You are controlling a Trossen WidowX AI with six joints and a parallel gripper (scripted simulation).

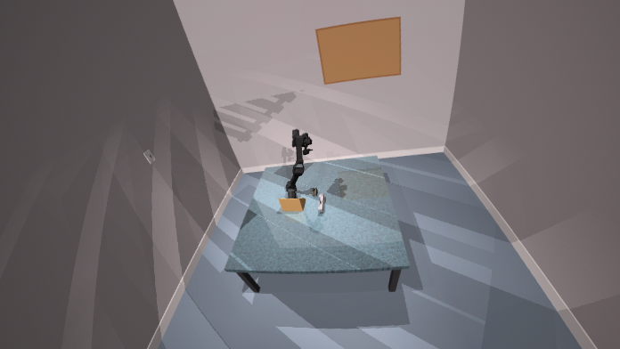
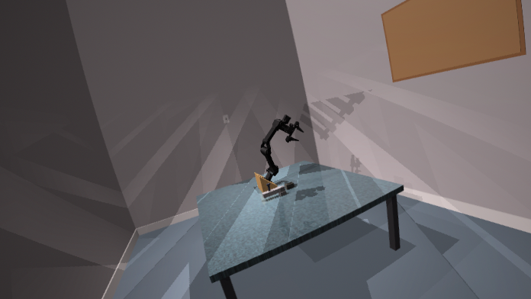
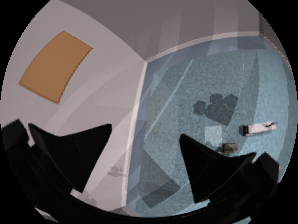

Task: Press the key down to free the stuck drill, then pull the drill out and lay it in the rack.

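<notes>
Now: gripper tip 6 cm short of the blue key, 38 cm to the left of it and 31 cm above it. From my gripper tip the other things lie so: drill (5 cm ahead, 33 cm to the right, 35 cm below); then grey holder block (6 cm ahead, 35 cm to the right, 36 cm below); then grey-brown block (3 cm behind, 18 cm to the right, 38 cm below).
</notes>
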